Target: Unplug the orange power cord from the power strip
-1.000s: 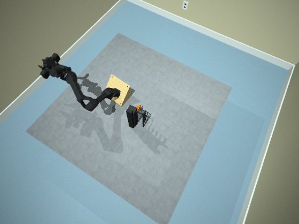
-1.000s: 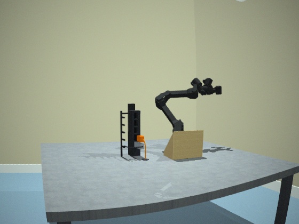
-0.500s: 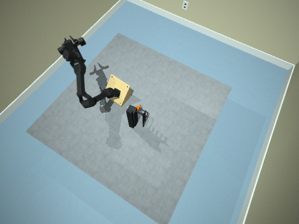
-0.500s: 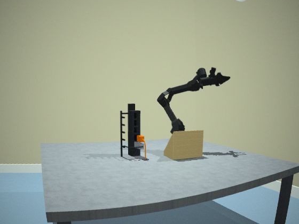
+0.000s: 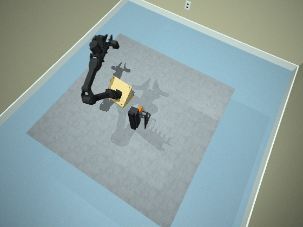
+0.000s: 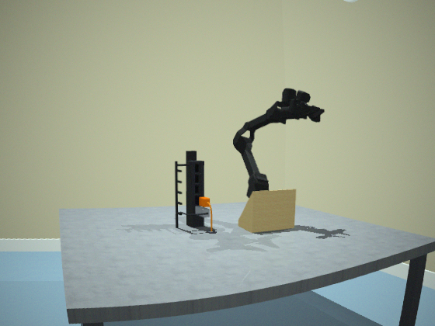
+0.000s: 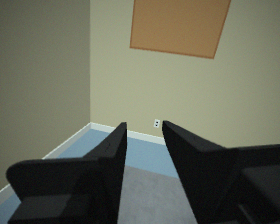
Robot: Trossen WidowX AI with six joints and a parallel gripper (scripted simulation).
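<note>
Now: the orange plug 410 mm ahead of my gripper tip, 370 mm below it and 260 mm to the right of it.
</note>
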